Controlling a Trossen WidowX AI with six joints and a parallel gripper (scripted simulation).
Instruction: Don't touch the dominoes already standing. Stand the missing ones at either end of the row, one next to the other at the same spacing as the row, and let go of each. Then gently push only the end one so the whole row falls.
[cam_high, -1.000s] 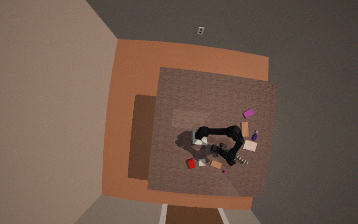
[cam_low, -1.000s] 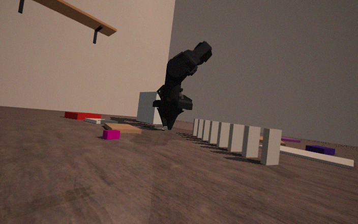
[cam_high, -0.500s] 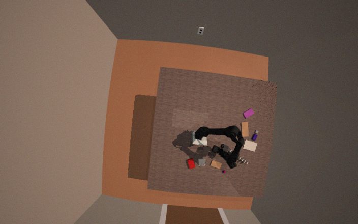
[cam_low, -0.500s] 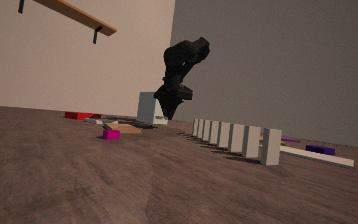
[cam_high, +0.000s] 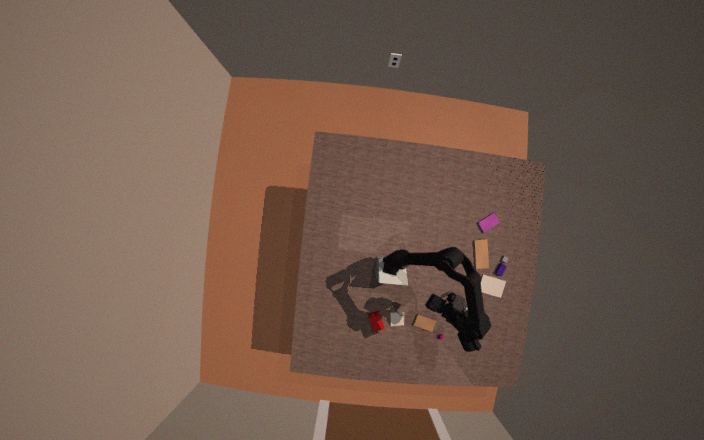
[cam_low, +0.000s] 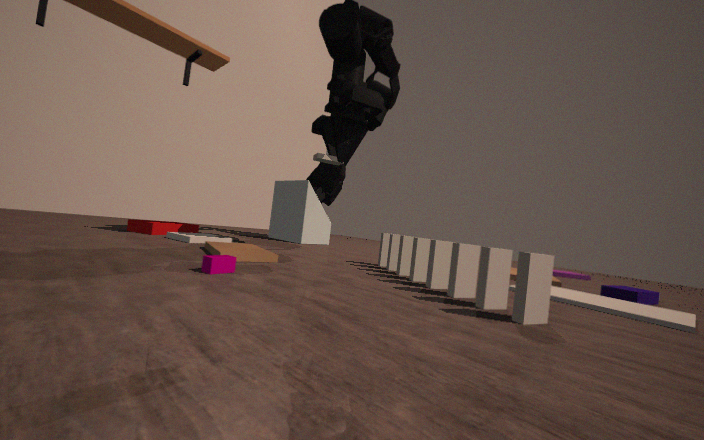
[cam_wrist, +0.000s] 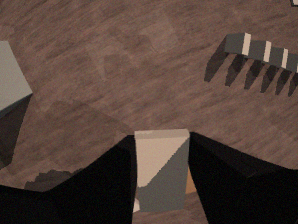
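My gripper tip is now 17 cm to the left of the tan slab, 16 cm above it and 3 cm short of it. Round my gripper tip: magenta cube: 22 cm to the right, 15 cm below, 14 cm ahead; red block: 22 cm behind, 21 cm to the right, 15 cm below; white tile: 18 cm to the right, 16 cm below, 12 cm behind.
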